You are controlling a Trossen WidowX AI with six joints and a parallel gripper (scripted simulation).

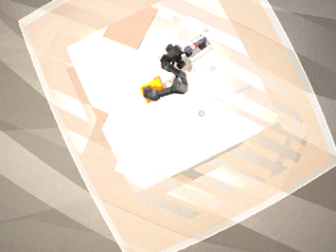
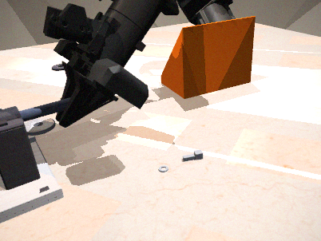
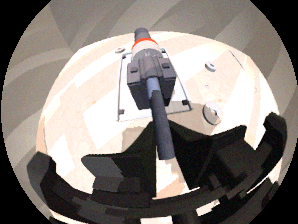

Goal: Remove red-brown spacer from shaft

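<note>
Now: gripper tip 6 cm short of the blue-grey shaft, 2 cm to the right of it and 2 cm below it. Also, from my gripper tip: red-brown spacer (11 cm ahead, 3 cm to the left, 2 cm above); small grey bolt (16 cm behind, 7 cm to the left, 5 cm below); pale washer (12 cm to the right, 5 cm below, 4 cm ahead).
</note>
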